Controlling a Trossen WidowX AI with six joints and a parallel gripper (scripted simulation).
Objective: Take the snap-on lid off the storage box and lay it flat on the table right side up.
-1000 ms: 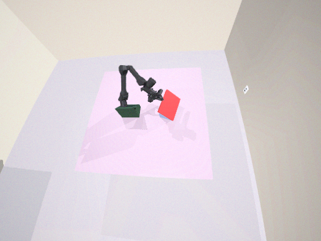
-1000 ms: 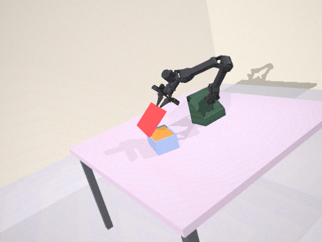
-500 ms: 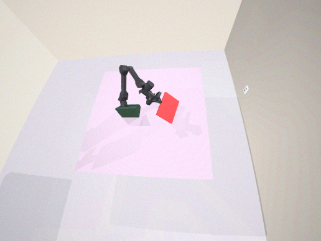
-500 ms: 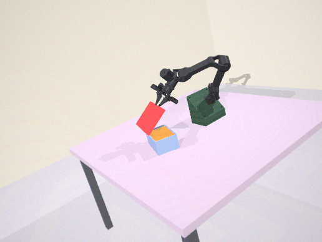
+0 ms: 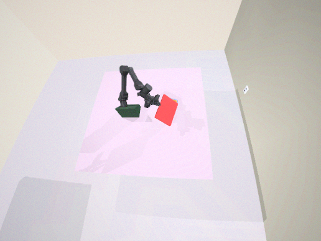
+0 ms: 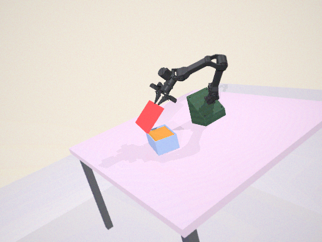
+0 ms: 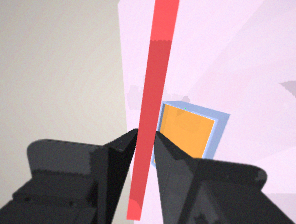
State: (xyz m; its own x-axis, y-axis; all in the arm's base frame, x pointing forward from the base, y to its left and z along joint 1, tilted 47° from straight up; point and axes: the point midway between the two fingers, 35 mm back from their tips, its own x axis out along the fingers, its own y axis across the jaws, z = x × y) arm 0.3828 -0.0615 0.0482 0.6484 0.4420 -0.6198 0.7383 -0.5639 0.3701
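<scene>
Right now the red lid is 60 mm ahead of my gripper tip, 50 mm below it and 10 mm to the right of it. From my gripper tip the other things lie so: light blue storage box (190 mm below, 90 mm to the left, 60 mm ahead).
</scene>
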